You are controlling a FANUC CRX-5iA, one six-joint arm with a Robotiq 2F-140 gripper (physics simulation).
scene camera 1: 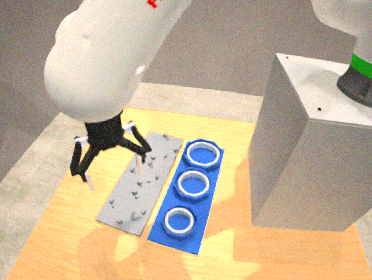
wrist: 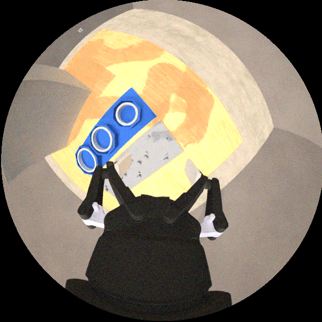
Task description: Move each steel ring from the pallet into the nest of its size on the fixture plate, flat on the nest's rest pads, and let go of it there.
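Places are measured from the arm's base along level axes (x ahead, y left, z up), in metres.
Where they show: gripper, fingertip midpoint: point(scene camera 1: 116, 179); arm's base at its link origin: point(scene camera 1: 364, 93).
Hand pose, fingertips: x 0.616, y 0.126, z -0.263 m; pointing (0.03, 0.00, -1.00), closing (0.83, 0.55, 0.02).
Note:
Things, the pixels of their top centre, and the offset from my fingertips. "spot": a spot on its surface instead. Level surfaces: height alone.
- large ring at a spot on its surface: point(scene camera 1: 204, 165) spot: 0.149 m down, 0.242 m back, 0.212 m right
- middle ring at a spot on its surface: point(scene camera 1: 194, 196) spot: 0.150 m down, 0.213 m back, 0.074 m right
- small ring at a spot on its surface: point(scene camera 1: 166, 220) spot: 0.147 m down, 0.135 m back, 0.025 m left
- wooden table at its surface level: 0.186 m down
The blue fixture plate point(scene camera 1: 187, 246) point(wrist: 133, 95) holds three pale steel rings, each lying in a raised eight-sided nest. The large ring point(scene camera 1: 204, 165) is in the far nest, the middle ring point(scene camera 1: 194, 196) in the centre nest and the small ring point(scene camera 1: 166, 220) point(wrist: 117, 114) in the near nest. All three look flat; the rest pads under them cannot be made out. The grey pallet point(scene camera 1: 160, 145) point(wrist: 171, 146) beside the plate shows small pegs and no ring. My gripper point(scene camera 1: 115, 179) point(wrist: 158, 161) is open and empty, raised above the pallet side, apart from the rings.
A large grey pedestal point(scene camera 1: 300, 175) stands right of the fixture plate and carries the robot's base. The wooden table point(scene camera 1: 55, 240) point(wrist: 225, 130) lies under the pallet and plate. The arm reaches over the table's far left part in the scene view.

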